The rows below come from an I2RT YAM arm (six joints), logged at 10 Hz.
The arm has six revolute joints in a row. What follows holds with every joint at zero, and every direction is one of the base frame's. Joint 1 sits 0.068 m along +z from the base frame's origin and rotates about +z. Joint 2 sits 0.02 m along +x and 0.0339 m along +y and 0.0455 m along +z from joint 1 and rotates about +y. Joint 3 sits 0.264 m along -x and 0.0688 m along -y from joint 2 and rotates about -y. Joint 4 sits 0.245 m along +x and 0.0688 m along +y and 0.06 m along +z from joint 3 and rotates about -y. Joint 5 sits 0.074 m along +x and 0.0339 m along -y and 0.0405 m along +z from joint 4 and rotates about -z. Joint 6 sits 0.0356 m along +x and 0.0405 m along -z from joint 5 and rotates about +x. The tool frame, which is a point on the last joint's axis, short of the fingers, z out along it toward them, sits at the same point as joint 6; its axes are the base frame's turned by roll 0, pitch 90 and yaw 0 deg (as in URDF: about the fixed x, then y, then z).
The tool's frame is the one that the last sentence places.
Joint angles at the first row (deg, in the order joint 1, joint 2, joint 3, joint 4, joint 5, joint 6):
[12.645 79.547 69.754 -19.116 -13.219 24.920]
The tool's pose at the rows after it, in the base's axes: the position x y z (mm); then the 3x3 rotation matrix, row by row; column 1 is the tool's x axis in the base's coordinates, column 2 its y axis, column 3 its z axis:
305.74, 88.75, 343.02; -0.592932, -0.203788, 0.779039; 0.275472, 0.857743, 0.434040; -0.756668, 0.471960, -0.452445
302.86, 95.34, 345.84; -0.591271, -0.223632, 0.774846; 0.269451, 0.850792, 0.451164; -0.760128, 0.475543, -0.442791
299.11, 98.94, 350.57; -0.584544, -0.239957, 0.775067; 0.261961, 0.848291, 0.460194; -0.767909, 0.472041, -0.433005
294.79, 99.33, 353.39; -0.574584, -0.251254, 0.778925; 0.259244, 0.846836, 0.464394; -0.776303, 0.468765, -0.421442
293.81, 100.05, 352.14; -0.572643, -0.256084, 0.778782; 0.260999, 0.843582, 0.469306; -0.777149, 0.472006, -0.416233
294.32, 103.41, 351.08; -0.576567, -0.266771, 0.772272; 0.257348, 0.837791, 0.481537; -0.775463, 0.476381, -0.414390
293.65, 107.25, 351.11; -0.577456, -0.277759, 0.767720; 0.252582, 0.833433, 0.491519; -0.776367, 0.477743, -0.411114
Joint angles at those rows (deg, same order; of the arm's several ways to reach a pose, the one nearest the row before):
[14.770 79.206 70.136 -18.571 -12.773 25.349]
[16.066 78.927 70.307 -18.369 -12.656 25.663]
[16.912 78.340 70.665 -18.643 -12.405 25.514]
[17.225 77.374 70.260 -18.438 -12.293 25.313]
[17.391 77.124 69.653 -17.756 -12.420 25.487]
[17.916 77.431 69.609 -17.320 -12.745 25.652]
[18.624 77.531 69.610 -17.008 -12.744 25.752]

